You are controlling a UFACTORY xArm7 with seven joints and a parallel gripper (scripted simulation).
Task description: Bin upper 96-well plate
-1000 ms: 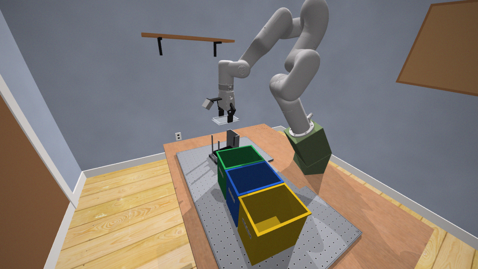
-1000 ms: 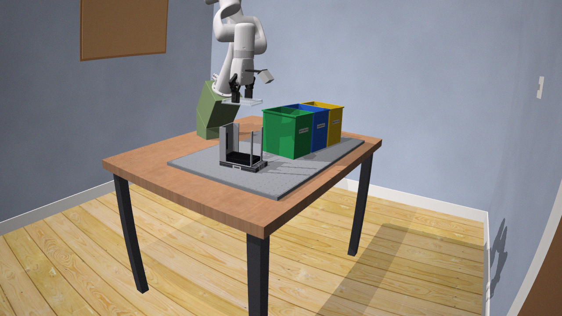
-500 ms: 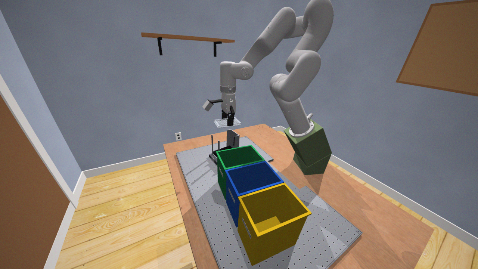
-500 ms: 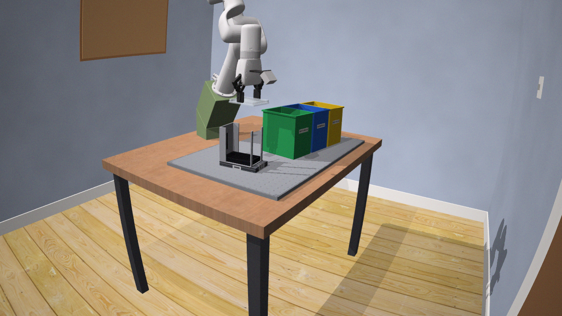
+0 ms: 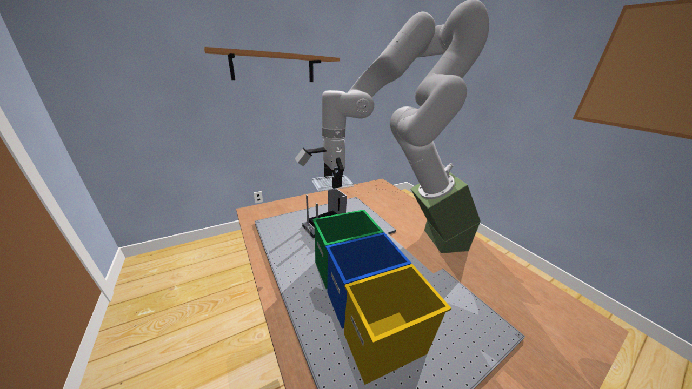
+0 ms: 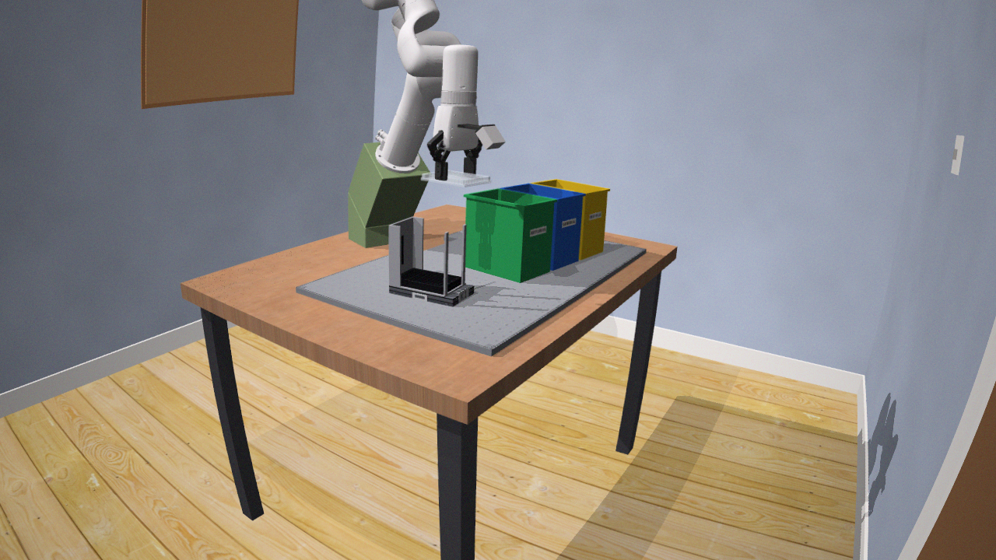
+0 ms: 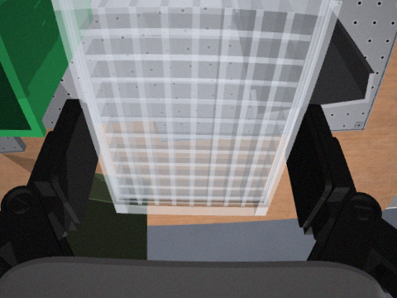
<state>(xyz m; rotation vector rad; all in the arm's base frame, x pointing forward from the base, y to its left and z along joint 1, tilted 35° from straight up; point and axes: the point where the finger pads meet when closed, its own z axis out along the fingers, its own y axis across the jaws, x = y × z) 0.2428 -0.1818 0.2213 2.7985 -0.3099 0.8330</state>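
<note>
The blue bin lies 110 mm ahead of my hand, 290 mm to the left of it and 160 mm below it. From my hand the other things lie so: back wall: 90 mm behind, 70 mm to the right, 170 mm below; clear 96-well plate: 10 mm below; dark plate: 30 mm behind, 70 mm to the right, 220 mm below.
</note>
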